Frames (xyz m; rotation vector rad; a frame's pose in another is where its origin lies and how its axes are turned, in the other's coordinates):
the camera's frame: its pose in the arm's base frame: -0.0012 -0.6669 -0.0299 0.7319 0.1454 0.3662
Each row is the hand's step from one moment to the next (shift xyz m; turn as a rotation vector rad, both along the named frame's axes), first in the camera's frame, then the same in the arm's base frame.
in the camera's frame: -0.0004 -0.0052 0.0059 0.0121 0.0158 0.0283
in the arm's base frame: 0.0026 -0.0074 0.0008 0.0141 -0.0023 0.0315
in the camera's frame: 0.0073 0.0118 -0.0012 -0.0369 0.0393 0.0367
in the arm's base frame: 0.0032 0.0116 0.0071 -0.0356 -0.0099 0.0537
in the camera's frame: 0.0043 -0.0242 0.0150 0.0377 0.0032 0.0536
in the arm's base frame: 0.0145 -0.0243 -0.0053 0.0478 -0.0172 0.0416
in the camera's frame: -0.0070 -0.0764 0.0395 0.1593 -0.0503 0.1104
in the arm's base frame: 0.0246 -0.0796 -0.0225 0.1897 -0.0436 0.0470
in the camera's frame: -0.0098 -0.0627 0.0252 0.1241 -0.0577 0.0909
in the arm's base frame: 0.0146 -0.0623 -0.0238 0.1541 -0.0497 0.0277
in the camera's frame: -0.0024 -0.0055 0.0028 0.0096 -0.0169 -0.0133
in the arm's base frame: 0.0000 -0.0064 -0.0016 0.0101 0.0004 -0.0212
